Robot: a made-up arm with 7 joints. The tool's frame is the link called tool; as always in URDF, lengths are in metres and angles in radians. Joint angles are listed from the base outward.
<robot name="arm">
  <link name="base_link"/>
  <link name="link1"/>
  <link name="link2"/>
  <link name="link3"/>
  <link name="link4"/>
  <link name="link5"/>
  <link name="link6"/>
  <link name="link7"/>
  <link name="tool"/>
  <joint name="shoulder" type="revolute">
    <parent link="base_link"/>
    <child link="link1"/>
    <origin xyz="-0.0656 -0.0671 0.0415"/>
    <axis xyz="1 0 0"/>
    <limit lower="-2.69" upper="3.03"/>
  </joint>
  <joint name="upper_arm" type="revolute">
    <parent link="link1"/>
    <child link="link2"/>
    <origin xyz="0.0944 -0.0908 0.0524"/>
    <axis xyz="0 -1 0"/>
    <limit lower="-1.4" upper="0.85"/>
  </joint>
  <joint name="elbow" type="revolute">
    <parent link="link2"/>
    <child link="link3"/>
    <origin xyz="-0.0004 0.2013 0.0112"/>
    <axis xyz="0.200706 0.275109 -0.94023"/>
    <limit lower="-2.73" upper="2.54"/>
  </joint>
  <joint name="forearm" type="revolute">
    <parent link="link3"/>
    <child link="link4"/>
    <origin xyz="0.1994 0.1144 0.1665"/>
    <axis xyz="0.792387 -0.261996 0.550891"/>
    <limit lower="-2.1" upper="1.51"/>
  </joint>
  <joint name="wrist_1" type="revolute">
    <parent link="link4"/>
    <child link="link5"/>
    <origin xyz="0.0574 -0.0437 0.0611"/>
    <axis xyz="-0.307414 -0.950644 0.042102"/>
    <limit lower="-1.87" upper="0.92"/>
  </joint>
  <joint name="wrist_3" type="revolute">
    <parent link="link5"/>
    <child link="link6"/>
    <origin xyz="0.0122 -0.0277 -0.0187"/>
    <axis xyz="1 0 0"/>
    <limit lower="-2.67" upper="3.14"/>
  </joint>
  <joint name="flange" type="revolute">
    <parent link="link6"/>
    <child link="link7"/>
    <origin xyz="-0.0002 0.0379 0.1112"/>
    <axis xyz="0 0 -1"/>
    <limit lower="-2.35" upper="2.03"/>
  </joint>
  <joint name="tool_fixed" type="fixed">
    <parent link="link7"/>
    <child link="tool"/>
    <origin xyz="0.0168 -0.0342 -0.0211" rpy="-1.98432 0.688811 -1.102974"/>
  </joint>
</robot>
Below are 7 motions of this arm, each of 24 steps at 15 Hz.
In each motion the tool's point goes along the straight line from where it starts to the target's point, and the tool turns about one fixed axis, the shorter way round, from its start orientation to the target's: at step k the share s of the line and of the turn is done. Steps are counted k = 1, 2, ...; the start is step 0. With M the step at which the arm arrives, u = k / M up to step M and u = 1 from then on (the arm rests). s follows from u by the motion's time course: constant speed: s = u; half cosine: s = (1 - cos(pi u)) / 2; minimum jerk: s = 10 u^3 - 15 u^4 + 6 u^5.
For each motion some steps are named. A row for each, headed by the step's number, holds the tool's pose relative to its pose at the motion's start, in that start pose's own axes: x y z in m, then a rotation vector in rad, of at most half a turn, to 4 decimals.
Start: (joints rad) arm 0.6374 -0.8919 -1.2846 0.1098 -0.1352 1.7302 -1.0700
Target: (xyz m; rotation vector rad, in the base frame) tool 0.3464 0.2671 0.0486 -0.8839 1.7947 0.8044
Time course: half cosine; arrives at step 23
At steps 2, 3, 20, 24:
2: -0.0041 -0.0027 -0.0053 0.0153 0.0429 -0.0215
3: -0.0092 -0.0060 -0.0119 0.0342 0.0957 -0.0480
20: -0.2122 -0.1400 -0.2764 0.7912 2.2166 -1.1117
24: -0.2213 -0.1460 -0.2884 0.8253 2.3123 -1.1597

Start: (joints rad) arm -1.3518 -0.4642 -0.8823 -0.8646 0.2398 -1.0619 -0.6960
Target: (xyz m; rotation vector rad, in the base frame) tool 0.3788 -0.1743 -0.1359 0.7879 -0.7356 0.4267
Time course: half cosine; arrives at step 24
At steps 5, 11, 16, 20, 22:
5: 0.0062 0.0076 0.0510 -0.0666 -0.0535 0.0433
11: 0.0263 0.0320 0.2148 -0.2804 -0.2249 0.1824
16: 0.0453 0.0553 0.3705 -0.4838 -0.3881 0.3147
20: 0.0564 0.0688 0.4610 -0.6018 -0.4828 0.3914
22: 0.0594 0.0724 0.4856 -0.6340 -0.5086 0.4124

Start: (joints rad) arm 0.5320 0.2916 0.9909 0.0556 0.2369 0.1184 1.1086
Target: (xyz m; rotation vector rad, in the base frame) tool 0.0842 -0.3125 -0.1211 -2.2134 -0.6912 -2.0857
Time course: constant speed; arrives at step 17
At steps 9, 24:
9: 0.1667 -0.0080 0.1171 -0.5137 0.6550 1.0162
24: 0.3148 -0.0151 0.2212 -0.9703 1.2373 1.9196

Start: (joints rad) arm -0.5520 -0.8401 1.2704 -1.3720 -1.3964 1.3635 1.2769
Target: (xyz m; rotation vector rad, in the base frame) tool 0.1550 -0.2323 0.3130 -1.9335 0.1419 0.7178
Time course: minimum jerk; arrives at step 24
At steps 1, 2, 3, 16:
1: -0.0001 0.0001 0.0000 0.0003 0.0001 -0.0005
2: -0.0008 0.0008 0.0002 0.0025 0.0009 -0.0038
3: -0.0026 0.0025 0.0007 0.0077 0.0028 -0.0118
16: -0.1296 0.1226 0.0361 0.3814 0.1402 -0.5829

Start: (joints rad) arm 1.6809 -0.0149 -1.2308 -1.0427 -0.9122 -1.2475 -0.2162
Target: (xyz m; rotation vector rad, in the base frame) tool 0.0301 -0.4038 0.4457 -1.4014 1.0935 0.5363
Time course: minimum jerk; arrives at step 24
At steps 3, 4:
3: 0.0010 -0.0004 -0.0004 0.0032 -0.0064 0.0058
4: 0.0021 -0.0009 -0.0009 0.0071 -0.0141 0.0127

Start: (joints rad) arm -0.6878 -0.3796 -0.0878 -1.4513 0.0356 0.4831 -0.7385
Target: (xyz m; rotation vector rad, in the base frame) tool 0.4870 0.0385 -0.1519 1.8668 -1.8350 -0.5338
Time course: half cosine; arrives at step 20
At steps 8, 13, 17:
8: 0.0454 0.0045 0.1075 -0.2602 -0.1427 -0.0107
13: 0.0956 0.0094 0.2263 -0.5475 -0.3003 -0.0224
17: 0.1243 0.0122 0.2943 -0.7120 -0.3905 -0.0292

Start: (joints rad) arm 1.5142 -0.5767 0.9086 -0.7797 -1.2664 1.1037 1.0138
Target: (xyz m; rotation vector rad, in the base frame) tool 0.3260 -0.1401 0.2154 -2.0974 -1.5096 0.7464
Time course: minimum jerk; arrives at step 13
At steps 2, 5, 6, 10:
2: 0.0080 0.0003 0.0023 -0.0175 -0.0306 0.0342
5: 0.0817 0.0032 0.0237 -0.1789 -0.3121 0.3488
6: 0.1201 0.0047 0.0348 -0.2630 -0.4589 0.5129
10: 0.2569 0.0101 0.0744 -0.5624 -0.9814 1.0968

